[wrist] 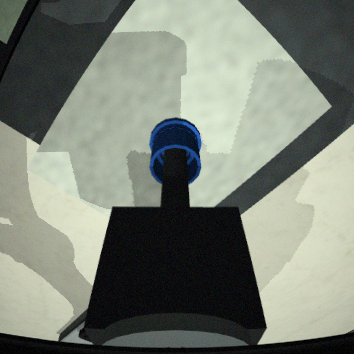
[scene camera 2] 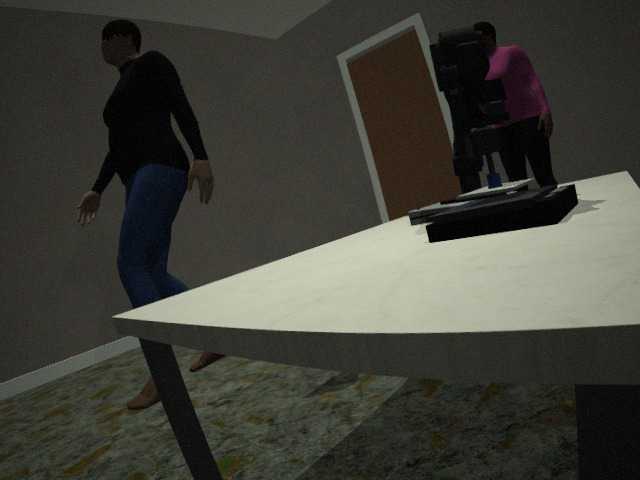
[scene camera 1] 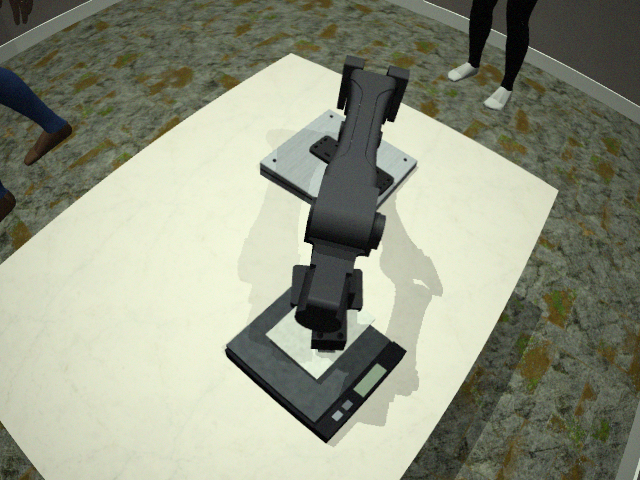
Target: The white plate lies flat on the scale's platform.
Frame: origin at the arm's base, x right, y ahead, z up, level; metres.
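Seen in the pictures: hand at its tool point: (wrist: 174, 132); arm's base at its link origin: (scene camera 2: 473, 199).
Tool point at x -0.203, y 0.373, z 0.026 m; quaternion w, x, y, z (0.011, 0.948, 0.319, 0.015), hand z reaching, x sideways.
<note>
Pixels of each thing's top centre, then the offset from my tool point to it. Level surfaces: height alone.
- black scale at its top centre: (wrist: 178, 65) (scene camera 1: 316, 350) (scene camera 2: 503, 198) dx -0.021, dy +0.031, dz -0.011 m
- scale's display at its top centre: (scene camera 1: 370, 379) dx -0.124, dy +0.016, dz -0.016 m
- cream table at its surface level: dz -0.056 m
The thin, square white plate (scene camera 1: 293, 342) (wrist: 225, 88) (scene camera 2: 520, 183) lies on the dark platform of the black scale (scene camera 1: 270, 376) (wrist: 42, 81) (scene camera 2: 485, 224). It is turned like a diamond relative to the scale. In the wrist view one corner reaches past the platform's edge, over the table. My blue suction cup (wrist: 175, 140) (scene camera 2: 494, 180) stands straight down on the plate near its middle and touches it. In scene camera 1 the arm's wrist hides the cup.
The scale's display (scene camera 1: 370, 379) and buttons face the table's near right edge. The arm's grey base plate (scene camera 1: 290, 162) sits at the back of the cream table (scene camera 1: 175, 238) (scene camera 2: 366, 286). A person (scene camera 2: 147, 143) walks at the left, another person (scene camera 2: 518, 95) stands behind the arm, and a pair of legs (scene camera 1: 490, 48) shows beyond the table.
</note>
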